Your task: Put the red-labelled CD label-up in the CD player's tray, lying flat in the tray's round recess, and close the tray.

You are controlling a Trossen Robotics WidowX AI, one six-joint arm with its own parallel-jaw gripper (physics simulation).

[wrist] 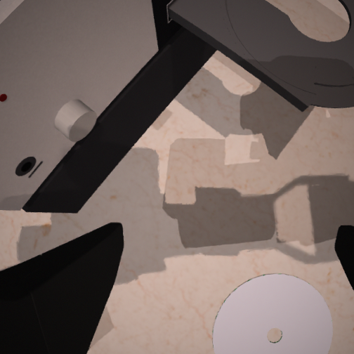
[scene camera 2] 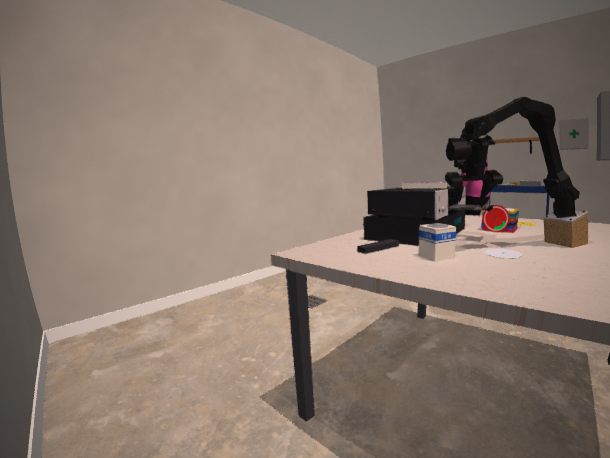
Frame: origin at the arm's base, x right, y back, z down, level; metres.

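Where they show: gripper, between the fingertips: (scene camera 2: 470,200); arm's base, origin of its link: (scene camera 2: 565,214).
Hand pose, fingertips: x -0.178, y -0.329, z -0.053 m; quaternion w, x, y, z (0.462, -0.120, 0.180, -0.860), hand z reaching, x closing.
Each offset is from my fingertips to the top centre of the thing. "spot": to the spot under its first point.
The CD player's tray {dx +0.153, dy -0.059, dz +0.031 m} (scene camera 2: 469,207) (wrist: 210,25) is dark grey and sticks out from the front of two stacked black units {spot: dx -0.049, dy -0.242, dz +0.007 m} (scene camera 2: 400,202). Part of its round recess and a cutout show in the wrist view. A white-faced disc {dx -0.051, dy +0.120, dz +0.160 m} (scene camera 2: 503,254) (wrist: 265,302) lies flat on the table; no red shows on its upper face. A red round disc with a green arc {spot: dx +0.348, dy +0.073, dz +0.108 m} (scene camera 2: 495,219) stands upright against a multicoloured box. My gripper (scene camera 2: 469,200) (wrist: 230,236) is open and empty, pointing down above the table near the tray, with the white disc apart from its fingers.
The upper unit's silver front panel (wrist: 45,65) bears a protruding knob (wrist: 76,120). A white and blue box {dx -0.171, dy -0.075, dz +0.065 m} (scene camera 2: 437,242) and a black bar-shaped object {dx -0.151, dy -0.284, dz +0.141 m} (scene camera 2: 378,246) are near the table's edge (scene camera 2: 350,275). The arm stands on a brown block (scene camera 2: 565,231).
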